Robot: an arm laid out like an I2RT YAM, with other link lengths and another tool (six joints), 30 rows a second.
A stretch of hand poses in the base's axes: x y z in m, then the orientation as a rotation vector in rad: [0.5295 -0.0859 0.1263 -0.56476 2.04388 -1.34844]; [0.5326 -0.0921 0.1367 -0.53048 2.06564 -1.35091]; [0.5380 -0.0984 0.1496 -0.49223 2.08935 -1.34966]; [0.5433 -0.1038 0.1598 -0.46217 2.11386 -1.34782]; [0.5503 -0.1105 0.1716 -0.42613 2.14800 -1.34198]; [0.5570 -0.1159 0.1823 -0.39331 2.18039 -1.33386]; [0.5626 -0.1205 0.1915 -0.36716 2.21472 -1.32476]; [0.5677 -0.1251 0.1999 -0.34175 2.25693 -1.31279]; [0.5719 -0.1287 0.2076 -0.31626 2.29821 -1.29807]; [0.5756 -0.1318 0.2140 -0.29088 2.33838 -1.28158]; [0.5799 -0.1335 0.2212 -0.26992 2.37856 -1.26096]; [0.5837 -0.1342 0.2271 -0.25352 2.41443 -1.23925]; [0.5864 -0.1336 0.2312 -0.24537 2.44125 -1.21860]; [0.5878 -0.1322 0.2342 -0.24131 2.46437 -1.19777]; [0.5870 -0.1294 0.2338 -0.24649 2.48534 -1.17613]
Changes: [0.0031 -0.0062 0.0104 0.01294 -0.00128 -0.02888]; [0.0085 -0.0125 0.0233 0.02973 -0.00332 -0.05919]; [0.0138 -0.0179 0.0335 0.04471 -0.00025 -0.08563]; [0.0208 -0.0246 0.0453 0.06591 0.00691 -0.11819]; [0.0275 -0.0300 0.0560 0.08706 0.01449 -0.14740]; [0.0331 -0.0346 0.0652 0.10722 0.02706 -0.17380]; [0.0382 -0.0392 0.0736 0.13033 0.04605 -0.20254]; [0.0424 -0.0428 0.0813 0.15464 0.06436 -0.22986]; [0.0461 -0.0459 0.0877 0.17944 0.08209 -0.25602]; [0.0504 -0.0476 0.0949 0.20542 0.10167 -0.27838]; [0.0542 -0.0483 0.1008 0.22985 0.12009 -0.29600]; [0.0569 -0.0477 0.1049 0.24980 0.13527 -0.30541]; [0.0583 -0.0463 0.1079 0.26812 0.14942 -0.31092]; [0.0575 -0.0435 0.1075 0.28421 0.16581 -0.31033]
